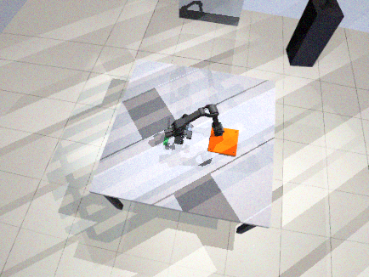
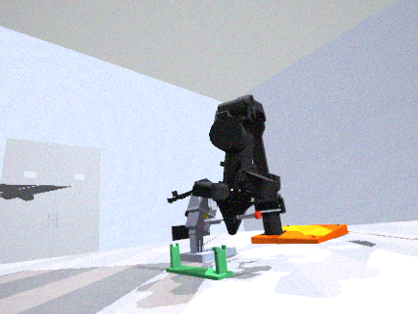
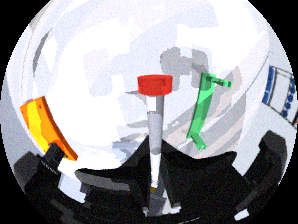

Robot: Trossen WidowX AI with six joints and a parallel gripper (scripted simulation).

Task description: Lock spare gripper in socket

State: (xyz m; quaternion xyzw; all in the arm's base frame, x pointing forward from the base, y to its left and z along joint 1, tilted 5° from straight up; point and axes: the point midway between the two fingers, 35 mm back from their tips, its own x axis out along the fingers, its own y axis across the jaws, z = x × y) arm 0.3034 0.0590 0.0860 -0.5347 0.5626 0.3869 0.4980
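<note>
Right now my gripper tip is 3 cm past the grey mount and 10 cm to the left of it. The rest, counted from my gripper tip: green rack (10 cm ahead, 1 cm to the right, 3 cm below); then spare gripper (3 cm behind, 10 cm to the right, 7 cm above).
</note>
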